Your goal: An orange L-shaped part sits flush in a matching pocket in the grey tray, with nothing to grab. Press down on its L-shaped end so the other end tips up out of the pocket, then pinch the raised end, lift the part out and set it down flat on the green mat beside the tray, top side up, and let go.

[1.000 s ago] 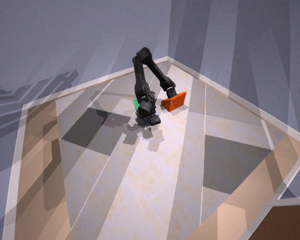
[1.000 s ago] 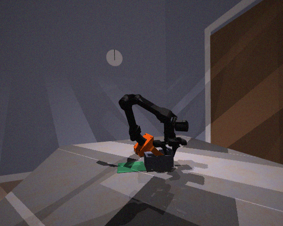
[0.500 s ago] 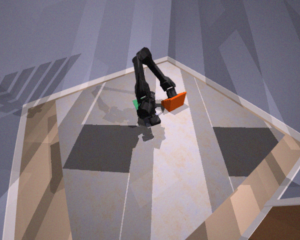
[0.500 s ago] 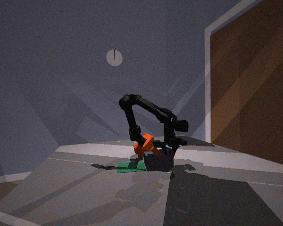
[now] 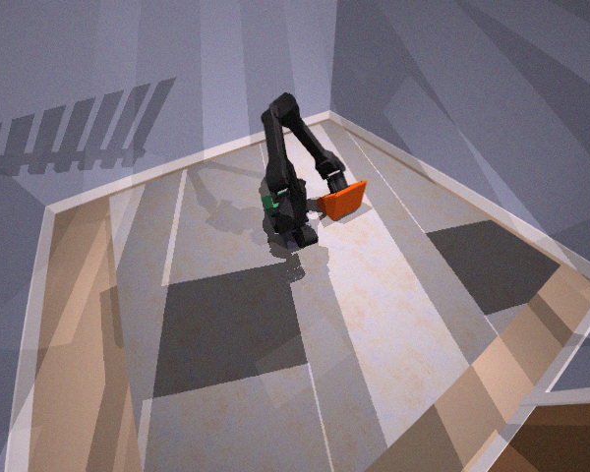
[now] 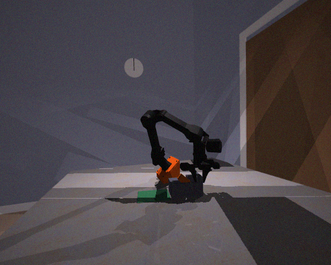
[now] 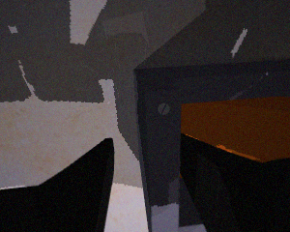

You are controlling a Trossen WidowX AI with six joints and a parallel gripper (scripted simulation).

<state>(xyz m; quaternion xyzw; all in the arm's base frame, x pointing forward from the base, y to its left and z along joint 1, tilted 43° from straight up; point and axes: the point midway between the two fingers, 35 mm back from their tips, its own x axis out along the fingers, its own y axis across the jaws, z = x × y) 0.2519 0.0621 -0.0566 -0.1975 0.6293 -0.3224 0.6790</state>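
My gripper tip is now 2 cm past the orange L-shaped part and 5 cm to the left of it. Also, from my gripper tip: green mat: 5 cm behind, 22 cm to the right, 6 cm below.
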